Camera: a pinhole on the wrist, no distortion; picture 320 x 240 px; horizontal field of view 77.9 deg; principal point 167.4 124.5 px. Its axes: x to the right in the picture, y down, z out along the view. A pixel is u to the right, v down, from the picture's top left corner.
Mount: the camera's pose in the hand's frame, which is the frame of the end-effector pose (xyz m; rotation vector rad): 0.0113 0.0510 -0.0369 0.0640 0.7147 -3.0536
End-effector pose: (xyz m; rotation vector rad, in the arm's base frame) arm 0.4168 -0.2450 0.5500 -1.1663 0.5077 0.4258
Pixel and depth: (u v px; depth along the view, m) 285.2 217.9 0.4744
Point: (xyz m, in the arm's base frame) 0.4299 -0.1217 1.0714
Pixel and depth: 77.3 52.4 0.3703
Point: 0.6018 0.1058 0.5600
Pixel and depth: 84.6 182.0 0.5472
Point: 0.8460 0.0219 0.7938
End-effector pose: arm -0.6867 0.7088 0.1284 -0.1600 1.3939 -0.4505
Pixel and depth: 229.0 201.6 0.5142
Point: -0.4611 0.4023 0.4703
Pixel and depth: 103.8 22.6 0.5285
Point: -0.1095 0.6142 0.0658
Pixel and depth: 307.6 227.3 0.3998
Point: -0.5719 0.5068 0.5417
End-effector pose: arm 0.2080 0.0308 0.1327 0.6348 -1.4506 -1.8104
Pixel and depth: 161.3 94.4 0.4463
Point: -0.1113 0.2759 0.1462
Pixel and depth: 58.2 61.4 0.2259
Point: -0.0187 0.0546 0.2041
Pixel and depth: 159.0 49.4 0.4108
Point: -0.0976 0.2672 0.2398
